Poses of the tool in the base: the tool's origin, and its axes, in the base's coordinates. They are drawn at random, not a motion.
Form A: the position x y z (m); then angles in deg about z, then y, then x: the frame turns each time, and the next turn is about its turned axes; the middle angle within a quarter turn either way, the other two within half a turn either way.
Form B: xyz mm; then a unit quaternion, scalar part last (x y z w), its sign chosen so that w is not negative. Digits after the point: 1 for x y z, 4 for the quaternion.
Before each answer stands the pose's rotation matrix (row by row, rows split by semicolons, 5 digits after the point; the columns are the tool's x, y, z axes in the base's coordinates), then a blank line. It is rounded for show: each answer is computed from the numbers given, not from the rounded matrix.
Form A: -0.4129, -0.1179, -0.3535, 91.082, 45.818, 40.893
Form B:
-0.01316 -0.76466 0.64430; 0.69682 0.45511 0.55437; -0.71713 0.45625 0.52684

-412.9, -117.9, -353.5, -0.0350, 0.4851, 0.5208, 0.7016
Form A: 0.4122, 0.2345, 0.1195, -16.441, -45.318, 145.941
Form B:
0.67442 -0.61640 0.40646; -0.19902 -0.68188 -0.70387; 0.71102 0.39381 -0.58255

412.2, 234.5, 119.5, 0.8572, -0.2378, 0.3259, 0.3202
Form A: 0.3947, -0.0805, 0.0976, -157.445, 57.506, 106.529
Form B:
-0.49612 -0.85587 -0.14611; -0.20606 -0.04741 0.97739; -0.84345 0.51501 -0.15284

394.7, -80.5, 97.6, -0.4196, 0.6328, 0.5896, 0.2755
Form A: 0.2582, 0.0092, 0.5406, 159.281, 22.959, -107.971
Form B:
-0.86123 0.45620 -0.22396; 0.32576 0.15731 -0.93227; -0.39007 -0.87586 -0.28409

258.2, 9.2, 540.6, 0.2577, 0.7587, -0.5958, 0.0547
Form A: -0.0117, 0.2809, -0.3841, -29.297, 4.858, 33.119
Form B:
0.86896 0.45019 -0.20551; -0.48758 0.70777 -0.51120; -0.08469 0.54442 0.83453

-11.7, 280.9, -384.1, 0.2858, -0.0327, -0.2539, 0.9235
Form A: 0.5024, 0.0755, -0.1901, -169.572, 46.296, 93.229
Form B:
-0.67952 -0.72004 -0.14067; -0.12506 -0.07524 0.98929; -0.72292 0.68984 -0.03892

502.4, 75.5, -190.1, -0.3296, 0.6409, 0.6550, 0.2271
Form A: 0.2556, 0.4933, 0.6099, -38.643, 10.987, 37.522
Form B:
0.76674 0.58594 -0.26228; -0.61302 0.54698 -0.57011; -0.19059 0.59790 0.77858

255.6, 493.3, 609.9, 0.3321, -0.0204, -0.3409, 0.8792
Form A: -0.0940, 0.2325, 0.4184, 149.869, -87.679, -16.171
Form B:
-0.03503 -0.72279 0.69018; 0.02033 -0.69097 -0.72260; 0.99918 -0.01128 0.03890

-94.0, 232.5, 418.4, 0.6358, -0.2762, 0.6642, 0.2797
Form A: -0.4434, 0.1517, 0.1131, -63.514, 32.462, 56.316
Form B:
0.37629 0.69559 -0.61201; -0.75519 -0.15240 -0.63754; -0.53674 0.70209 0.46795

-443.4, 151.7, 113.1, 0.5150, -0.0289, -0.5577, 0.6504
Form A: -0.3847, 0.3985, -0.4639, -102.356, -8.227, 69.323
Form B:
-0.21178 0.37357 -0.90310; -0.96678 0.05522 0.24956; 0.14310 0.92596 0.34947

-384.7, 398.5, -463.9, 0.3096, -0.4789, -0.6136, 0.5461
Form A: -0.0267, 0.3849, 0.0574, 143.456, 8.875, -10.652
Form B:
-0.79378 -0.56227 -0.23188; 0.58831 -0.80654 -0.05822; -0.15428 -0.18263 0.97100

-26.7, 384.9, 57.4, -0.1022, -0.0637, 0.9449, 0.3044
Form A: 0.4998, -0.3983, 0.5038, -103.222, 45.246, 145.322
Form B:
-0.16104 -0.89298 -0.42031; -0.68540 -0.20524 0.69864; -0.71014 0.40059 -0.57900

499.8, -398.3, 503.8, -0.6370, 0.6194, 0.4436, 0.1170
